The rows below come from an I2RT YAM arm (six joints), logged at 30 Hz.
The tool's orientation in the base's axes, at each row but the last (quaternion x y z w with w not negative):
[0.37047, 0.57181, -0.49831, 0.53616]
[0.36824, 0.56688, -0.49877, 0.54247]
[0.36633, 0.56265, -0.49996, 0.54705]
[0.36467, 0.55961, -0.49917, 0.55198]
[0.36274, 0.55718, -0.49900, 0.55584]
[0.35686, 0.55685, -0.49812, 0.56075]
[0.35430, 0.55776, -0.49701, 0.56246]
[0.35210, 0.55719, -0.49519, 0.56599]
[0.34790, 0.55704, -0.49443, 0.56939]
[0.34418, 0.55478, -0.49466, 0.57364]
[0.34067, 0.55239, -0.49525, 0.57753]
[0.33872, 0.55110, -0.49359, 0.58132]
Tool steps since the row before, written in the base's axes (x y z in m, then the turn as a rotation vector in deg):
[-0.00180, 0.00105, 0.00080, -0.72, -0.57, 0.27]
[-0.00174, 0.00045, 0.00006, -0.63, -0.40, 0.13]
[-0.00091, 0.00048, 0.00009, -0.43, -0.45, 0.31]
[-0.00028, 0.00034, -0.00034, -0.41, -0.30, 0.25]
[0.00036, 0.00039, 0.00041, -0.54, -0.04, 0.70]
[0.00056, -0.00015, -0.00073, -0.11, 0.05, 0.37]
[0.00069, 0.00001, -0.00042, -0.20, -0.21, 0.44]
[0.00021, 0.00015, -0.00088, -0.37, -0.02, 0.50]
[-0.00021, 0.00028, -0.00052, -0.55, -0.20, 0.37]
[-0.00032, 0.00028, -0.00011, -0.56, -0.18, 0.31]
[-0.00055, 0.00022, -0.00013, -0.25, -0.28, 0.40]
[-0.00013, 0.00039, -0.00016, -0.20, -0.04, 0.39]
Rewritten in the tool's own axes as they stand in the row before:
[-0.00063, -0.00162, -0.00140, -0.09, -0.87, 0.39]
[0.00013, -0.00157, -0.00086, 0.01, -0.72, 0.24]
[-0.00003, -0.00078, -0.00068, -0.19, -0.57, 0.36]
[0.00032, -0.00014, -0.00043, -0.15, -0.50, 0.21]
[-0.00050, 0.00038, -0.00023, -0.62, -0.63, -0.02]
[0.00067, 0.00061, 0.00020, -0.36, -0.15, -0.03]
[0.00033, 0.00073, 0.00013, -0.37, -0.31, 0.20]
[0.00081, 0.00037, -0.00020, -0.45, -0.43, -0.02]
[0.00048, -0.00004, -0.00040, -0.27, -0.63, 0.08]
[0.00009, -0.00021, -0.00038, -0.21, -0.63, 0.05]
[0.00014, -0.00044, -0.00039, -0.31, -0.38, 0.25]
[0.00009, 0.00001, -0.00043, -0.35, -0.26, 0.04]

